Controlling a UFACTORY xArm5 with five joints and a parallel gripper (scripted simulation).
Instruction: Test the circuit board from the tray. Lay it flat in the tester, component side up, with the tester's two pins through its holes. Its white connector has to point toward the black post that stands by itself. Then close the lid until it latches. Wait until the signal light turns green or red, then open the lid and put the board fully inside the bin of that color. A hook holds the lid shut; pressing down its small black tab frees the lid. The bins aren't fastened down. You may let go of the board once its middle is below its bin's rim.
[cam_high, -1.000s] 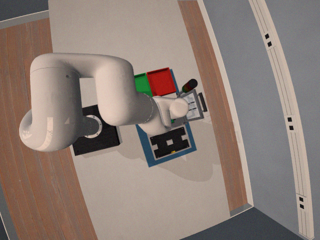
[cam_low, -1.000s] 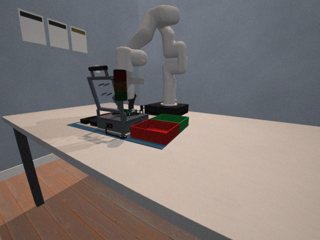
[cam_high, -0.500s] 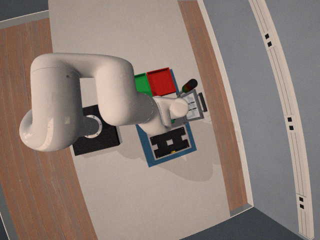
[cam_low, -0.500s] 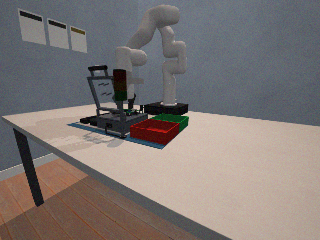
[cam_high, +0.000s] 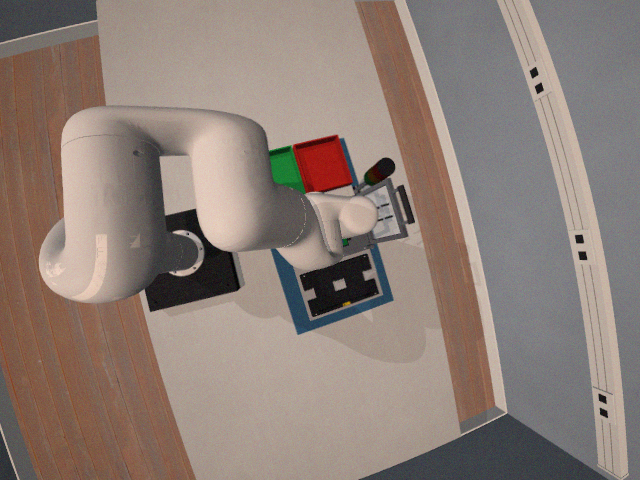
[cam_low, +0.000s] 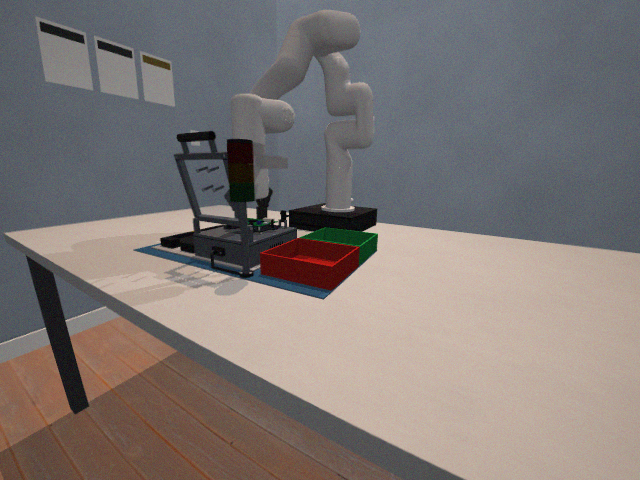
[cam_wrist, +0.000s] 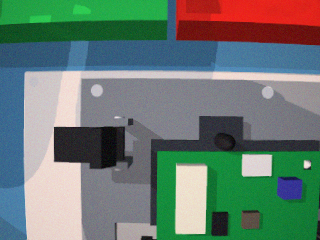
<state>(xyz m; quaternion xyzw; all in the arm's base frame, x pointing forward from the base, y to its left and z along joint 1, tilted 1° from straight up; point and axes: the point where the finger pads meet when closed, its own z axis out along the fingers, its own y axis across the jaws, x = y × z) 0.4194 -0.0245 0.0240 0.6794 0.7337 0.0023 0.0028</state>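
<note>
My hand is right at the green circuit board. Also, from my hand: black block (70 mm behind, 50 mm to the left); then red bin (200 mm to the left, 70 mm below, 30 mm ahead); then green bin (190 mm to the left, 120 mm behind, 70 mm below).
</note>
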